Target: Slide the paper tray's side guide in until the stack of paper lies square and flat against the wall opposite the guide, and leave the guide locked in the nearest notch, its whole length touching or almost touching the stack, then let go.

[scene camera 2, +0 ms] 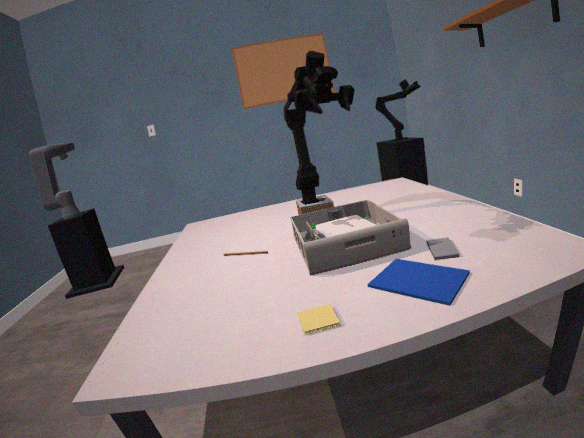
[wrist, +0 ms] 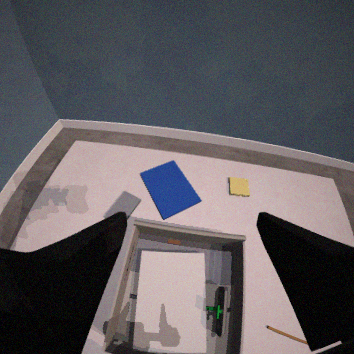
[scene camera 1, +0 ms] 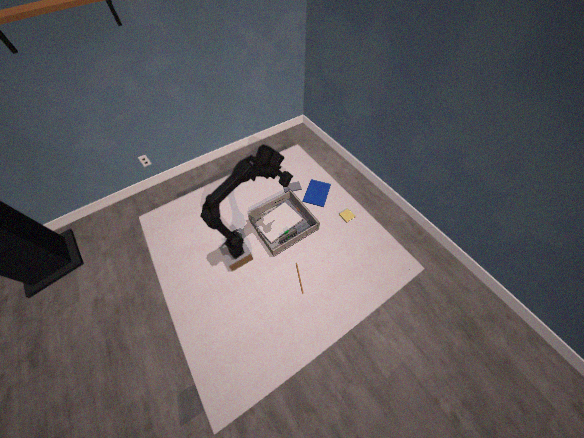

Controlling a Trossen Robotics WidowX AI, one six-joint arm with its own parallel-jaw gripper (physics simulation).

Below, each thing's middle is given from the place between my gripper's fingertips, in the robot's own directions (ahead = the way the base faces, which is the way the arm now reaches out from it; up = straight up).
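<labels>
Blue book (scene camera 2: 439, 284): 29 cm ahead of my hand, 3 cm to the left of it and 42 cm below it. For the white paper stack (scene camera 1: 283, 218), my gripper is visible a shade to the right of it, a bit past it and well above it.
</labels>
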